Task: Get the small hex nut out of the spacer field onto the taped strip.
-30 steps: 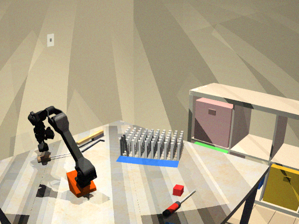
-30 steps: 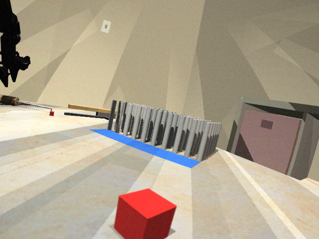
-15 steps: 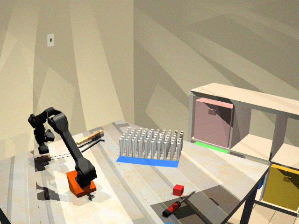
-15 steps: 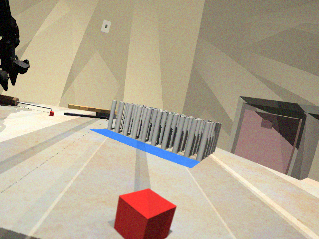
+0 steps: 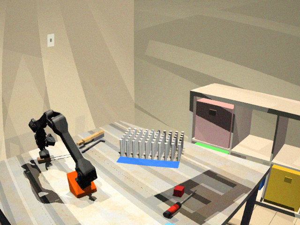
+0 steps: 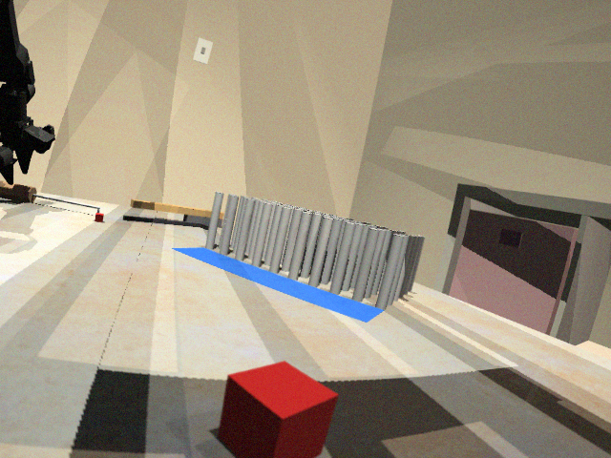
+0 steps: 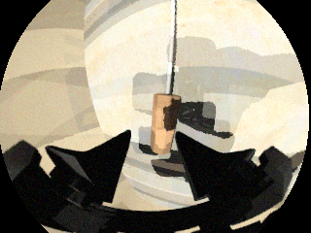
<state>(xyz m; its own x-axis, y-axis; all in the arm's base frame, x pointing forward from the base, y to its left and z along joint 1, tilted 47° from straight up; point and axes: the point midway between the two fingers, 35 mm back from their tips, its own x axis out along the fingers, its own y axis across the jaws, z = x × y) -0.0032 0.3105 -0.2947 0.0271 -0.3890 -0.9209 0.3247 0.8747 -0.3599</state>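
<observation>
Right now my gripper tip is 100 mm short of the hook tool, 40 mm to the left of it and 30 mm above it. The rest, counted from my gripper tip: blue taped strip 460 mm ahead, 450 mm to the right, 50 mm below; then tiny red cube 210 mm ahead, 140 mm to the right, 40 mm below; then hex nut 580 mm ahead, 340 mm to the right, 40 mm below.
</observation>
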